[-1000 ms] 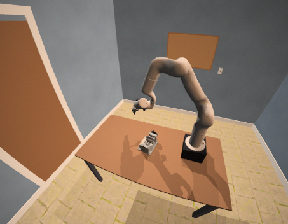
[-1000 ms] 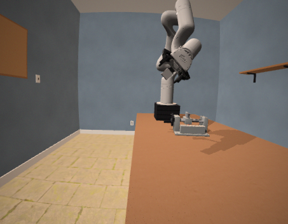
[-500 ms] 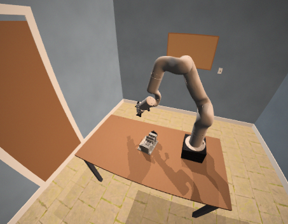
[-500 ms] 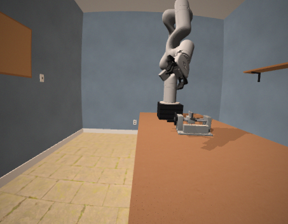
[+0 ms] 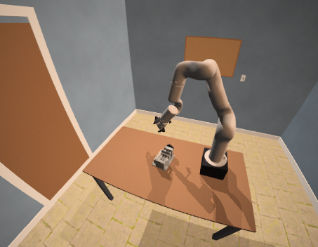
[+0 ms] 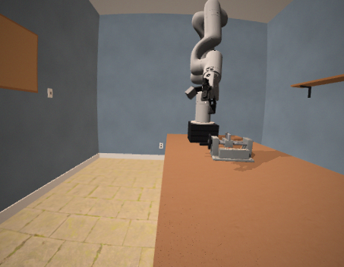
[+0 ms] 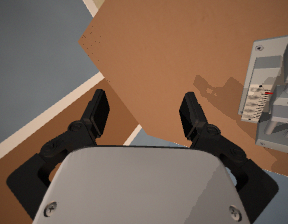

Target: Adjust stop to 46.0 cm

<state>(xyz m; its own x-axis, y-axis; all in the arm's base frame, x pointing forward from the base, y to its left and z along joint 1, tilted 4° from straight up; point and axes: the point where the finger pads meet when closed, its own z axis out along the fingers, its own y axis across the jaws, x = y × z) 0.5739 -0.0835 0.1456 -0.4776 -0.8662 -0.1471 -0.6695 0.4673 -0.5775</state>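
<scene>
Now: hand 190 mm above the dark round handwheel handle, 130 mm past it and 20 mm to the right of it. From my hand the other things lie so: black handwheel (190 mm below, 140 mm behind, 30 mm to the left).
</scene>
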